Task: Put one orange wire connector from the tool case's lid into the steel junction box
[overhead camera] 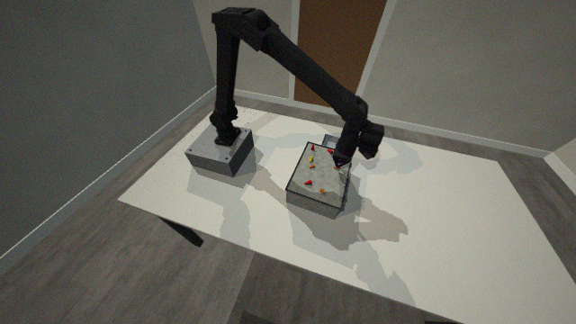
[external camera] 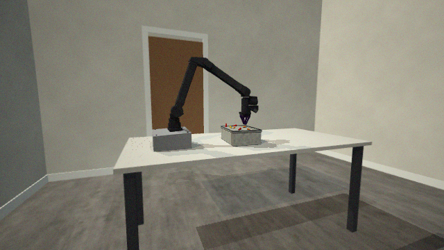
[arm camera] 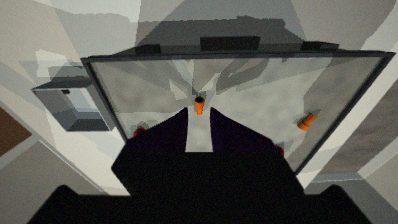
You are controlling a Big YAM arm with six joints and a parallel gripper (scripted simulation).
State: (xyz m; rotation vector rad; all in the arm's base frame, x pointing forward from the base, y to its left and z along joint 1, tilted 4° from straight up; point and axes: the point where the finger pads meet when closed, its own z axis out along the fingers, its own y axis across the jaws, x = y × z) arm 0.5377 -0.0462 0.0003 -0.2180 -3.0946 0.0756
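My hand is 60 mm past the tool case, 60 mm above it and 30 mm to the left of it. Also, from my hand: yellow wire connector (120 mm behind, 20 mm to the left, 20 mm below).
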